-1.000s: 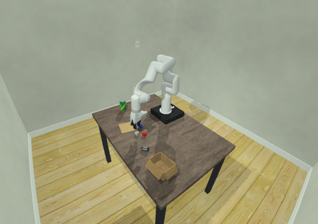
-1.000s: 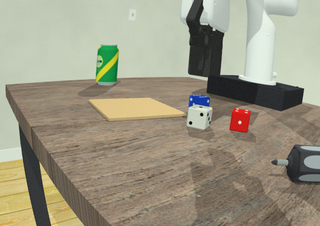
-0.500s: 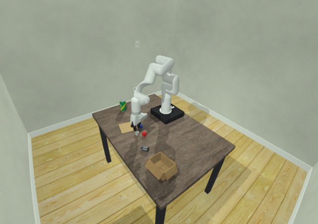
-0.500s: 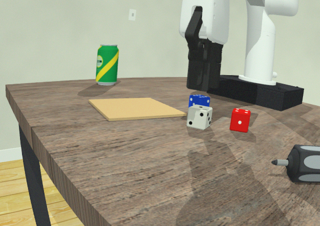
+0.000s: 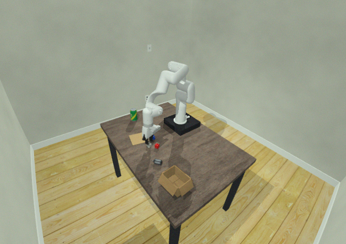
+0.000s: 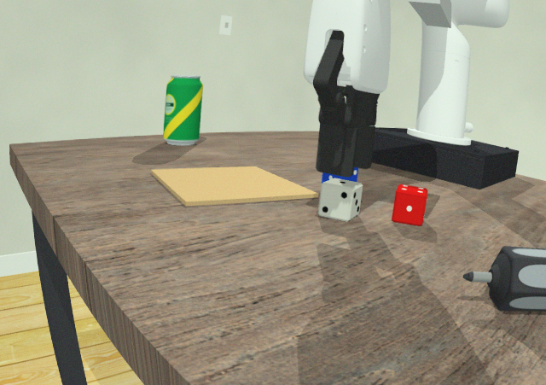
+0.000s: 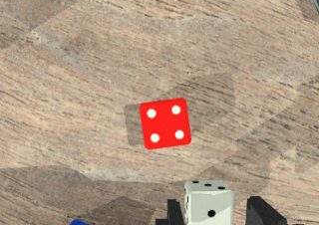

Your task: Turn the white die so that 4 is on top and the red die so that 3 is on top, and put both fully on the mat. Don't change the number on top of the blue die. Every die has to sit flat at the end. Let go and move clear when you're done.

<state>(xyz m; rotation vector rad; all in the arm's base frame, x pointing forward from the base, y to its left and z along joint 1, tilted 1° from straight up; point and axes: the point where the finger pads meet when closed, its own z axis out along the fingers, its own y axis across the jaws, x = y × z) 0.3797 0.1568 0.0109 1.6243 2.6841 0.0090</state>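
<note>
The white die is 5 cm below my hand. Round my hand: red die (5 cm behind, 4 cm to the left, 5 cm below); then blue die (6 cm behind, 8 cm to the right, 5 cm below); then tan mat (5 cm ahead, 13 cm to the right, 6 cm below).
</note>
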